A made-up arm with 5 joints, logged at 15 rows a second.
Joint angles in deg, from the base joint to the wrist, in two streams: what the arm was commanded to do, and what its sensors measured. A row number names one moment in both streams.
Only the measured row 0 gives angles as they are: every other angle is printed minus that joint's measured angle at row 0.
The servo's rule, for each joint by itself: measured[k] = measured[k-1] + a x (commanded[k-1-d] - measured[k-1]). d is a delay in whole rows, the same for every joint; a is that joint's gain. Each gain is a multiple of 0.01, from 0.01 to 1. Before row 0 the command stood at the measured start. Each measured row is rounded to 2 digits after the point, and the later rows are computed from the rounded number. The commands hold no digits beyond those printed.
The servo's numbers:
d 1
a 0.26 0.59 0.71 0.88 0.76
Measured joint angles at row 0:
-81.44, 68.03, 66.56, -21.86, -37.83
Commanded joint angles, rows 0 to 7:
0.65, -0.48, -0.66, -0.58, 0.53
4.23, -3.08, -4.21, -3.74, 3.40
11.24, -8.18, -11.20, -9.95, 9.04
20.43, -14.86, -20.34, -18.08, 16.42
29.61, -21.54, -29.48, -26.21, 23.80
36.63, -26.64, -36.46, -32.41, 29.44
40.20, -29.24, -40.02, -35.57, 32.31
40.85, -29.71, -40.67, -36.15, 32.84
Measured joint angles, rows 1 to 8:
0.00, 0.00, 0.00, 0.00, 0.00
0.17, -0.28, -0.47, -0.51, 0.40
1.23, -1.93, -3.13, -3.35, 2.68
3.83, -5.62, -8.86, -9.16, 7.51
8.15, -11.07, -17.01, -17.01, 14.28
13.73, -17.25, -25.86, -25.11, 21.52
19.68, -22.79, -33.39, -31.53, 27.54
25.02, -26.60, -38.10, -35.09, 31.17

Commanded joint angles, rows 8 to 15:
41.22, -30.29, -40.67, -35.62, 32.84
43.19, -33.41, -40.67, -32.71, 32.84
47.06, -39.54, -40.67, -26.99, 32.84
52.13, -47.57, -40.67, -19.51, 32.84
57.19, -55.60, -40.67, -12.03, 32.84
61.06, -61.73, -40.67, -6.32, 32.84
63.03, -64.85, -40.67, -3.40, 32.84
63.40, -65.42, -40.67, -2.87, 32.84
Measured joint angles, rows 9 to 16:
29.14, -28.43, -39.92, -36.02, 32.44
32.28, -29.53, -40.45, -35.67, 32.74
35.12, -31.82, -40.61, -33.07, 32.82
38.22, -36.37, -40.65, -27.72, 32.84
41.84, -42.98, -40.66, -20.50, 32.84
45.83, -50.43, -40.67, -13.05, 32.84
49.79, -57.10, -40.67, -7.13, 32.84
53.23, -61.67, -40.67, -3.85, 32.84

